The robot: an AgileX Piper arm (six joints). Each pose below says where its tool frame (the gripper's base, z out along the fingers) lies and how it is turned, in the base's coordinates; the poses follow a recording.
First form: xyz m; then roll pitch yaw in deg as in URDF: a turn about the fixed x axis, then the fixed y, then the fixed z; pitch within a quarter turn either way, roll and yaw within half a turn.
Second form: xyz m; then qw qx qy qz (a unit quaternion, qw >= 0). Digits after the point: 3 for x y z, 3 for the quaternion.
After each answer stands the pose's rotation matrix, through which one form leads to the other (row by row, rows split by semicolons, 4 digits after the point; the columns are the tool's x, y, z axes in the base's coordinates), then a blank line. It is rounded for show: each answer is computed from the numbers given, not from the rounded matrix.
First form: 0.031, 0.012, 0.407, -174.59, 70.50, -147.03
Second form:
0.031, 0.012, 0.407, 0.564, -0.205, 0.790, 0.127
-0.2800 -0.4672 0.8386; -0.1817 0.8836 0.4316; -0.9426 -0.0315 -0.3323

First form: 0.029, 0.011, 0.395, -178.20, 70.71, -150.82
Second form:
0.029, 0.011, 0.395, 0.563, -0.197, 0.791, 0.133
-0.2884 -0.4614 0.8390; -0.1611 0.8871 0.4325; -0.9439 -0.0104 -0.3302

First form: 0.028, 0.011, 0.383, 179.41, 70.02, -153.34
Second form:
0.028, 0.011, 0.383, 0.557, -0.192, 0.796, 0.136
-0.3054 -0.4573 0.8352; -0.1533 0.8893 0.4309; -0.9398 0.0035 -0.3417

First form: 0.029, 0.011, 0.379, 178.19, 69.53, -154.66
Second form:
0.029, 0.011, 0.379, 0.553, -0.189, 0.799, 0.138
-0.3161 -0.4545 0.8328; -0.1497 0.8907 0.4293; -0.9369 0.0110 -0.3495

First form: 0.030, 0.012, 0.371, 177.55, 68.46, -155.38
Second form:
0.030, 0.012, 0.371, 0.546, -0.188, 0.805, 0.137
-0.3338 -0.4524 0.8270; -0.1530 0.8917 0.4260; -0.9302 0.0157 -0.3668

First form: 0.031, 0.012, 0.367, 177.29, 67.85, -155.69
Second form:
0.031, 0.012, 0.367, 0.541, -0.188, 0.808, 0.137
-0.3436 -0.4511 0.8237; -0.1552 0.8923 0.4240; -0.9262 0.0178 -0.3766

